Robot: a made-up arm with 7 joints.
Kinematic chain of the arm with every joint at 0, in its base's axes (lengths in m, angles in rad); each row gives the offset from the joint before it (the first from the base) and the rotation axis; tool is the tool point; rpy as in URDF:
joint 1: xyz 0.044 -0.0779 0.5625 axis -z
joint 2: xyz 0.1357 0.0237 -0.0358 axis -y
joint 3: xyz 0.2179 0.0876 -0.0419 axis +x
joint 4: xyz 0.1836 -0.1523 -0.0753 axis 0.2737 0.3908 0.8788
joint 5: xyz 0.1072 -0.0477 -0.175 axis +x
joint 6: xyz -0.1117 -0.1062 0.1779 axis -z
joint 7: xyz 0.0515 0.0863 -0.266 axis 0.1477 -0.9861 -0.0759
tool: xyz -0.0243 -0.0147 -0.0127 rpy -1.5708 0 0
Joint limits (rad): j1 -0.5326..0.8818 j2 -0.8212..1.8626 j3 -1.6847..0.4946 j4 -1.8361..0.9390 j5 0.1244..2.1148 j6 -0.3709..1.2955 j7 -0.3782..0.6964
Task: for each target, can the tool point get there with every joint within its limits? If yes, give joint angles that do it. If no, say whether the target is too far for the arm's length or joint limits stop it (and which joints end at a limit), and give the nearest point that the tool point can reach.
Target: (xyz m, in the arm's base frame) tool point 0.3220 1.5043 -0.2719
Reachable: no: too far | nearest point 0.4422 0.4228 0.1204 | short by 1.157 m
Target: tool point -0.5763 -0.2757 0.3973
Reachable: no: joint limits stop it (at a limit: joint 2, joint 3, joint 4, joint 6, joint 7) | nearest point -0.2950 -0.1860 0.6779 | short by 0.407 m
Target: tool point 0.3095 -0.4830 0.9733
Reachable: yes | joints 0.2799 1.1595 -0.8834 -0.7997 0.8274 0.4551 0.4458
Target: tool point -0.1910 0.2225 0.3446
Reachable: no: joint limits stop it (at a limit: joint 1, joint 2, joint 3, joint 4, joint 6, joint 7) | nearest point 0.0098 0.1840 0.1188 | short by 0.305 m
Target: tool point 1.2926 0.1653 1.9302
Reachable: no: too far | nearest point 0.6283 0.0359 1.0942 | short by 1.076 m
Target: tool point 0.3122 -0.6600 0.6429
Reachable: yes | joints 0.7607 0.2072 -1.3057 -0.2737 1.2498 0.2740 0.0300
